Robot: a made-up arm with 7 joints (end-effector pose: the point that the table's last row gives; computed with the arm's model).
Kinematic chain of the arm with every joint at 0, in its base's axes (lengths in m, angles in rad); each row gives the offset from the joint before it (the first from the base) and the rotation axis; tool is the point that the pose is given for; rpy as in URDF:
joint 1: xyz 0 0 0.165 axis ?
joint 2: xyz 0 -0.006 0.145 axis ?
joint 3: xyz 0 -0.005 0.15 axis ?
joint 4: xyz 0 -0.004 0.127 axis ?
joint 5: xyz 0 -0.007 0.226 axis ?
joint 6: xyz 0 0 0.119 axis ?
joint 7: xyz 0 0 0.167 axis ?
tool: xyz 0 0 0 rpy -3.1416 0 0
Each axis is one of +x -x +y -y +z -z.
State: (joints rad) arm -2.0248 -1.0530 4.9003 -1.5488 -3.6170 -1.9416 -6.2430
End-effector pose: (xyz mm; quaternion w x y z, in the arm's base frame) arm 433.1 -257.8 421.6 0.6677 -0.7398 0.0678 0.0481
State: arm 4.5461 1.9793 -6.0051 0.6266 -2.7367 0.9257 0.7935
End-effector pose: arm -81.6 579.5 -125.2 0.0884 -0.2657 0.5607 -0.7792
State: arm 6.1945 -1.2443 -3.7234 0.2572 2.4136 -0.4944 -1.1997
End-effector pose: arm -724.5 -211.1 424.0 0.5558 -0.0078 0.6928 0.4594
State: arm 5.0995 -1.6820 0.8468 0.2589 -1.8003 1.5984 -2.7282
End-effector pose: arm -285.0 -562.3 387.7 0.3351 -0.4177 0.7820 -0.3190
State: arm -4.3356 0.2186 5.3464 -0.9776 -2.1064 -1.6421 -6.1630
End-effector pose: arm -305.1 8.0 833.4 0.0801 -0.5174 -0.5673 -0.6356
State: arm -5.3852 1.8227 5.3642 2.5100 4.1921 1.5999 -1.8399
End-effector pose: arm 243.8 148.4 242.9 0.0228 0.8145 0.1347 -0.5638
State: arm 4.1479 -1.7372 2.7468 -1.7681 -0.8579 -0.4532 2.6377
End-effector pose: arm -90.3 -293.6 696.3 0.3857 -0.1034 0.9166 -0.0209
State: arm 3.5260 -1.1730 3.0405 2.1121 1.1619 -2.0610 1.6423
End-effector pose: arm 310.4 47.7 158.1 0.4479 0.8079 -0.3039 -0.2331
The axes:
joint 1: -z
joint 2: +y
joint 3: -z
joint 4: +y
joint 5: -z
joint 6: +y
joint 7: -z

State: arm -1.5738 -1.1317 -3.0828 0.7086 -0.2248 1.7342 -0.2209
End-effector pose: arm 18.9 -514.7 187.4 0.7736 0.1101 -0.2015 0.5906
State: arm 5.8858 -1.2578 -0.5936 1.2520 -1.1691 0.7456 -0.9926
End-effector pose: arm -366.5 195.9 739.0 0.2968 0.1868 0.7769 -0.5229
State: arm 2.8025 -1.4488 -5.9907 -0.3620 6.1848 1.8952 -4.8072
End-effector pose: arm 555.5 216.4 426.8 0.1049 0.5562 0.8240 -0.0255
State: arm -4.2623 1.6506 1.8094 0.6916 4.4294 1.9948 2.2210
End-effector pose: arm -385.0 -377.6 171.7 0.2243 -0.1437 -0.0876 0.9599
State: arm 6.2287 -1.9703 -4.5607 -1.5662 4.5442 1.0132 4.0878
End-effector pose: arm -331.4 380.6 388.3 0.2280 0.9196 0.3151 0.0553
